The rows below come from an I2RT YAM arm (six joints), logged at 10 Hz.
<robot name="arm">
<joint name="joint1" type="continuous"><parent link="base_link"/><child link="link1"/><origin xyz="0 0 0.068" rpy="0 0 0"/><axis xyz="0 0 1"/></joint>
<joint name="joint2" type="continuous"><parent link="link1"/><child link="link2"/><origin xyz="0.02 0.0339 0.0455" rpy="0 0 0"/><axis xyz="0 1 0"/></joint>
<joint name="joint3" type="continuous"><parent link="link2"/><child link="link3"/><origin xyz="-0.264 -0.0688 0" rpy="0 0 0"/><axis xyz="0 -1 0"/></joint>
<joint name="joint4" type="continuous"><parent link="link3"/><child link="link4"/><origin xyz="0.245 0.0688 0.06" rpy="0 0 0"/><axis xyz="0 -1 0"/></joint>
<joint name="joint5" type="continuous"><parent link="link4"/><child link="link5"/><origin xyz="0.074 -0.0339 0.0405" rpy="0 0 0"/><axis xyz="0 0 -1"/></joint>
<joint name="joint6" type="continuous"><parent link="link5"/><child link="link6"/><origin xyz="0.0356 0 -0.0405" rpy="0 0 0"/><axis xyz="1 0 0"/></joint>
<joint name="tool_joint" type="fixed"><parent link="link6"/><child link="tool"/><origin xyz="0 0 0" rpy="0 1.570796 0"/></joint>
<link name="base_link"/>
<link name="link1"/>
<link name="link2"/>
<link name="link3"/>
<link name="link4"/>
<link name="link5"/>
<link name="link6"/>
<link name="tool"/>
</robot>
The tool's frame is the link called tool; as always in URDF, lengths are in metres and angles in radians. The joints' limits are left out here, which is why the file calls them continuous.
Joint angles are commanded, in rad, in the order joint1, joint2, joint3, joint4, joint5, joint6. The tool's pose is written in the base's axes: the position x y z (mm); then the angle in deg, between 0 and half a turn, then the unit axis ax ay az. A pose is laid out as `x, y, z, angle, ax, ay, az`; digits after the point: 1 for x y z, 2 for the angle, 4 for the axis.
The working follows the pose.
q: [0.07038 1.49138 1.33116 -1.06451 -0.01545 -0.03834]
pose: 286.9, 20.8, 293.7, 160.19, -0.0557, 0.9984, 0.0105
Where each joint sits with the arm in this pose, in the base's axes (m; each line is computed from the numbers above, not from the rounded line before):
joint1: 0.0000 0.0000 0.0680
joint2: 0.0176 0.0352 0.1135
joint3: 0.0015 -0.0349 0.3767
joint4: 0.2475 0.0514 0.3968
joint5: 0.3129 0.0221 0.3409
joint6: 0.2869 0.0208 0.2937
the tool: 0.2869 0.0208 0.2937

